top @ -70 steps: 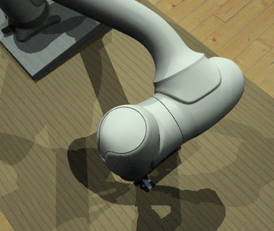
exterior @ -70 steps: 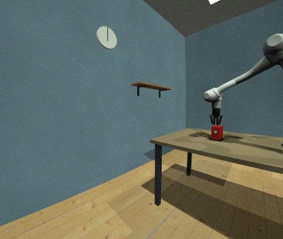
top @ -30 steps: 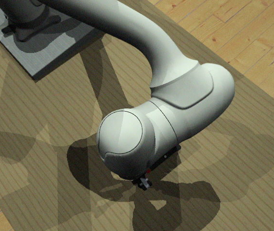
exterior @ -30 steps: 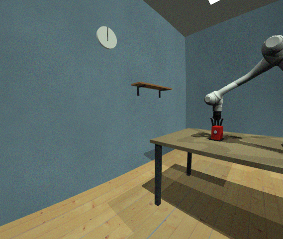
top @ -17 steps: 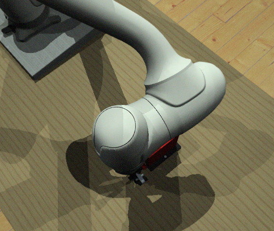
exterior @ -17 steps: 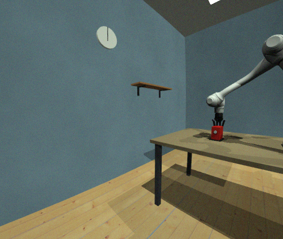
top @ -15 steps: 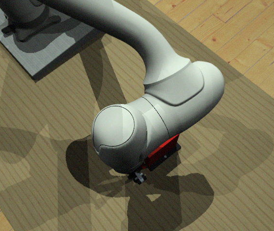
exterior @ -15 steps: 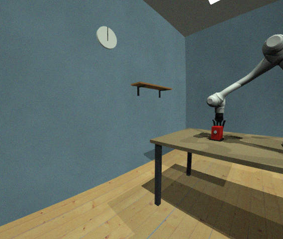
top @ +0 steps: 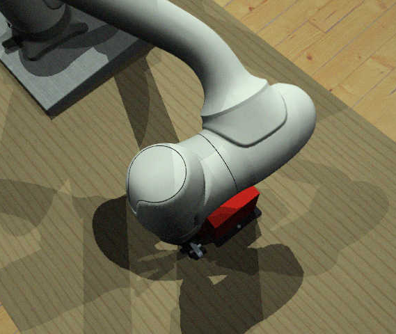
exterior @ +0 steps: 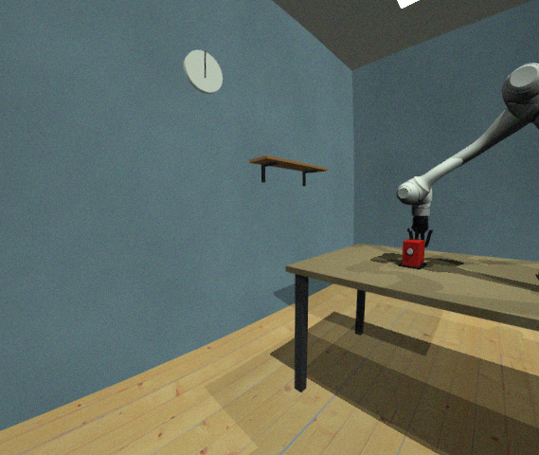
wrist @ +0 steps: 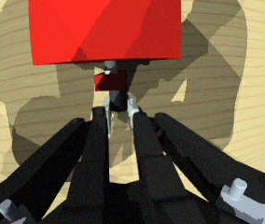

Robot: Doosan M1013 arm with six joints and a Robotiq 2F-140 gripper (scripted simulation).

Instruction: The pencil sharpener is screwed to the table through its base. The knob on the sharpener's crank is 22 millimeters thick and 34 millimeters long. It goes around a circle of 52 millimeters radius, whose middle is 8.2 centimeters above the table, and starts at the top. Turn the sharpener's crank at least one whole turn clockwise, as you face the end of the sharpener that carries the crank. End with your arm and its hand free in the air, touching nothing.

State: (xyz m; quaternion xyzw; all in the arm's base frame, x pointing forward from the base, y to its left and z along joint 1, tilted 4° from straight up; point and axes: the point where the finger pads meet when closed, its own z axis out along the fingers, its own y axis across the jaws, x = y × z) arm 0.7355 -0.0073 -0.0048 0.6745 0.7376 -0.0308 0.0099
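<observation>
Now: the crank knob 2 cm to the left of my hand and 1 cm below it. From my hand the other things lie so: sharpener crank (2 cm to the left, 1 cm below).
</observation>
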